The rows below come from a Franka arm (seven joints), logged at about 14 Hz.
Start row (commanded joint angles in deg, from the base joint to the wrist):
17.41 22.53 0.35 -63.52 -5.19 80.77 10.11
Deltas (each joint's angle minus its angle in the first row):
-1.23 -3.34 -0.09 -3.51 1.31 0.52 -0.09
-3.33 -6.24 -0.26 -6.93 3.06 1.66 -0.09
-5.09 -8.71 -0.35 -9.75 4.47 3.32 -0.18
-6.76 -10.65 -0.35 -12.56 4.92 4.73 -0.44
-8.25 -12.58 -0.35 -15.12 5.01 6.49 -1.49
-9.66 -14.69 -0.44 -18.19 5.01 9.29 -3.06
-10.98 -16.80 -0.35 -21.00 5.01 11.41 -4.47
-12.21 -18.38 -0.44 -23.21 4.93 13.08 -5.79
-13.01 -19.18 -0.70 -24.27 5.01 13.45 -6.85
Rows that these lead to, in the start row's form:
16.18 19.19 0.26 -67.03 -3.88 81.29 10.02
14.08 16.29 0.09 -70.45 -2.13 82.43 10.02
12.32 13.82 0.00 -73.27 -0.72 84.09 9.93
10.65 11.88 0.00 -76.08 -0.27 85.50 9.67
9.16 9.95 0.00 -78.64 -0.18 87.26 8.62
7.75 7.84 -0.09 -81.71 -0.18 90.06 7.05
6.43 5.73 0.00 -84.52 -0.18 92.18 5.64
5.20 4.15 -0.09 -86.73 -0.26 93.85 4.32
4.40 3.35 -0.35 -87.79 -0.18 94.22 3.26

